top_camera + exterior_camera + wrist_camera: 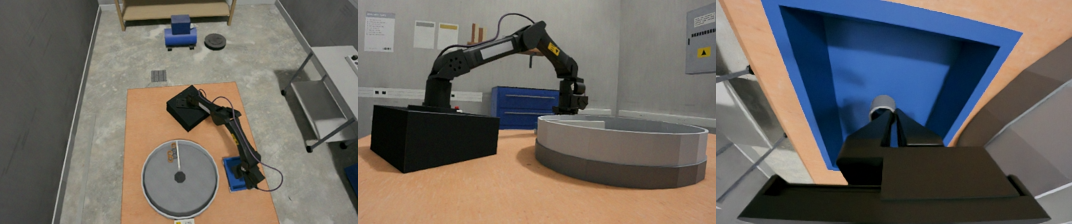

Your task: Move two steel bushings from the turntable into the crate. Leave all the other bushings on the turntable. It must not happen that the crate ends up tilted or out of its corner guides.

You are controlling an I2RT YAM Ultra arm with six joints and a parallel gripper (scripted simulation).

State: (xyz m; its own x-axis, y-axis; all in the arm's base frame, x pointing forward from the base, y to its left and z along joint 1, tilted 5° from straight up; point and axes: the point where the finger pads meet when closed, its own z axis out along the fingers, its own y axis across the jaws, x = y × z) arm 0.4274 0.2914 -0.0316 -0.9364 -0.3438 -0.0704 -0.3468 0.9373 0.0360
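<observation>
Now: the blue crate 10 mm to the left of my hand, 10 mm below it and 10 mm behind it. The rest, counted from my hand: grey turntable: 330 mm to the right, 40 mm ahead, 20 mm above.
</observation>
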